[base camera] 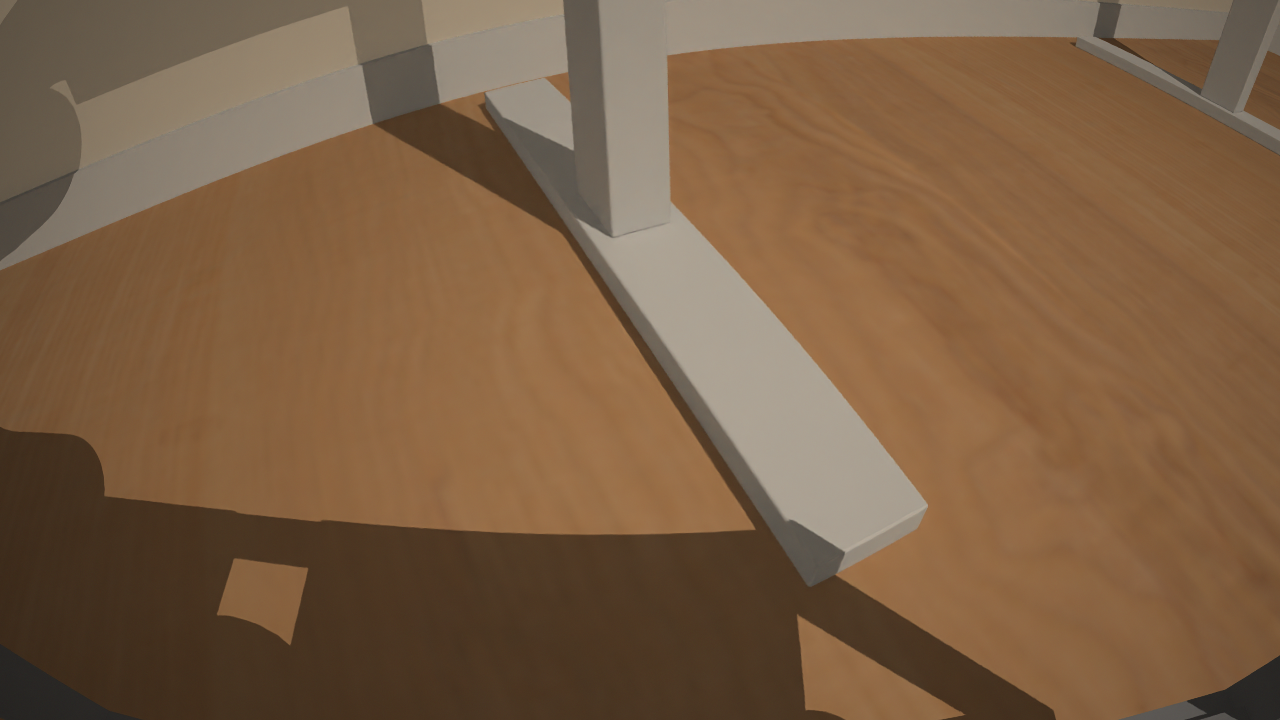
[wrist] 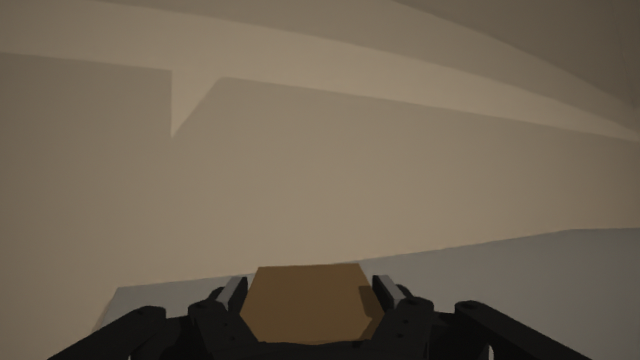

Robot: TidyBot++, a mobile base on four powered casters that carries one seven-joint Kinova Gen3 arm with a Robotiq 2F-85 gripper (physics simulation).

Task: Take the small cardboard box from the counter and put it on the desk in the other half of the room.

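Places are measured from the arm's base along level axes (x down, y ahead, z right), in centimetres.
Pixels of known places: gripper, fingertip midpoint: (wrist: 310, 296).
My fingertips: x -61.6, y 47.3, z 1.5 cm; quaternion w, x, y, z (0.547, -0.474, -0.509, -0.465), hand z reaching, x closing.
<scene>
For each thing: its top centre in the pictures, then the offset to it from my fingertips. "spot": a spot on its surface instead. Level surfaces: height alone.
- small cardboard box, top centre: (wrist: 307, 274) dx -1.0, dy +0.1, dz -0.1 cm
- grey desk top, surface height: dx +6.3 cm
- desk's pale leg, surface spot: (base camera: 640, 134) spot: dx +90.1, dy +11.5, dz -2.4 cm
- second leg with its foot, surface spot: (base camera: 1172, 85) spot: dx +99.3, dy +72.5, dz +102.1 cm
- wood floor, surface height: dx +101.3 cm
The small cardboard box (wrist: 310, 305) is brown and sits between the two fingertips at the bottom middle of the wrist view. My gripper (wrist: 310, 296) is shut on it, with a grey pad at each side of the box. The grey desk top (wrist: 525, 280) shows behind and below the box in the wrist view. Whether the box touches it cannot be told. In the base camera view the desk's pale leg (base camera: 640, 134) stands on a long foot (base camera: 751, 358). The counter does not show in either view.
A second leg with its foot (base camera: 1172, 85) stands at the top right of the base camera view. A beige wall (wrist: 300, 175) rises behind the desk top. A pale baseboard (base camera: 223, 152) runs along the wood floor (base camera: 402, 358). Shadows lie across the near floor.
</scene>
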